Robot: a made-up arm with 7 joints.
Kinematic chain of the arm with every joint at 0, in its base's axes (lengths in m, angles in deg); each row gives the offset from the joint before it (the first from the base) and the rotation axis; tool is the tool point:
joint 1: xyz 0 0.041 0 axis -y
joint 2: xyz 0 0.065 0 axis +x
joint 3: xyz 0 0 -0.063 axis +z
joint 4: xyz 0 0 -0.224 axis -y
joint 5: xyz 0 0 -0.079 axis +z
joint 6: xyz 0 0 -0.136 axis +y
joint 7: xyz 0 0 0 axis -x
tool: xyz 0 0 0
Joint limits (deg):
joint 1: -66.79..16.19
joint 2: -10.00..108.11
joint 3: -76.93..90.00
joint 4: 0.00..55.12
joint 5: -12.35..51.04
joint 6: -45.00..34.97
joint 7: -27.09..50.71
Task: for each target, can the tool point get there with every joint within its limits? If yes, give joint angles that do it. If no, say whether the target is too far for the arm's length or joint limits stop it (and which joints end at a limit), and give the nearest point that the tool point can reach.
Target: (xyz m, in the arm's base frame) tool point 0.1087 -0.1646 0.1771
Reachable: no: joint limits stop it (at a limit: joint 1, joint 2, joint 4) | nearest point 0.1842 -0.1187 -0.3387 | short by 0.523 m
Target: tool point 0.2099 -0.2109 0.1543
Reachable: no: joint limits stop it (at a limit: joint 1, joint 2, joint 4) | nearest point 0.2070 -0.1044 -0.3347 | short by 0.500 m
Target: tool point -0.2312 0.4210 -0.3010
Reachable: yes | joints -45.43 32.95 48.96 21.68 35.74 -9.81 0.05
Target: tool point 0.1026 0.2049 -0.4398
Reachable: yes | joints -4.68 3.60 27.45 46.37 -5.32 -26.19 -7.41
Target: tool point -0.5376 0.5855 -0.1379
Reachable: no: too far | nearest point -0.3473 0.4364 -0.1489 | short by 0.242 m
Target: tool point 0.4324 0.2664 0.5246
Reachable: no: too far | nearest point 0.1877 0.4408 0.2277 | short by 0.422 m
